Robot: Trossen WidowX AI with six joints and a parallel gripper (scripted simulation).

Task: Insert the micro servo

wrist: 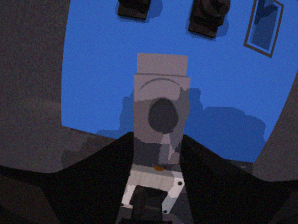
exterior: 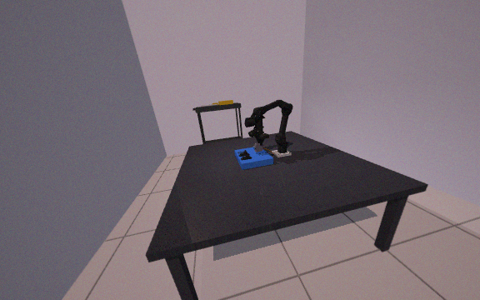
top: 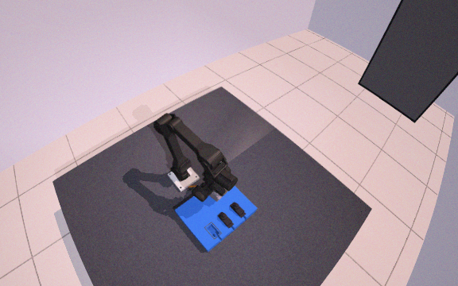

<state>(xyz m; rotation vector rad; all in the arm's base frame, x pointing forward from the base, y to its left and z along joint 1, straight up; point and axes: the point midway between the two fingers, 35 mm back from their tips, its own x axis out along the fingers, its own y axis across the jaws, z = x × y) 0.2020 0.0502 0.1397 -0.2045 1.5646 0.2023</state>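
My gripper tip is now 20 mm short of the blue deck, 30 mm to the left of it and 100 mm above it.
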